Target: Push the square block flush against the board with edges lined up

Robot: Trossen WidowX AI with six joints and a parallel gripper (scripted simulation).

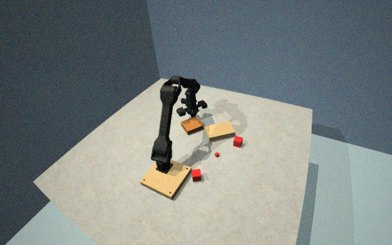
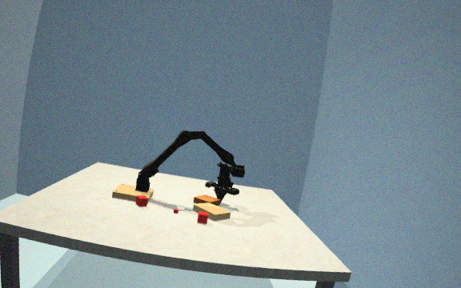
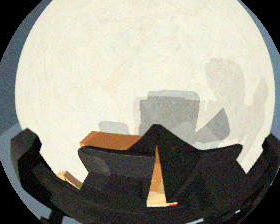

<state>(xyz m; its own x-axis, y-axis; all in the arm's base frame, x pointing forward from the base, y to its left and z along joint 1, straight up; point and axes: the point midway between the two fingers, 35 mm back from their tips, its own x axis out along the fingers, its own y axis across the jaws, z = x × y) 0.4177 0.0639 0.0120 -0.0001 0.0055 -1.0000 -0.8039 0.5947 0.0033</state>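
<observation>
Right now the square block is 7 cm behind my gripper tip, 3 cm to the right of it and 1 cm above it. Also, from my gripper tip: board: 6 cm behind, 20 cm to the right, 1 cm above; then tiny red cube: 22 cm behind, 26 cm to the right.
</observation>
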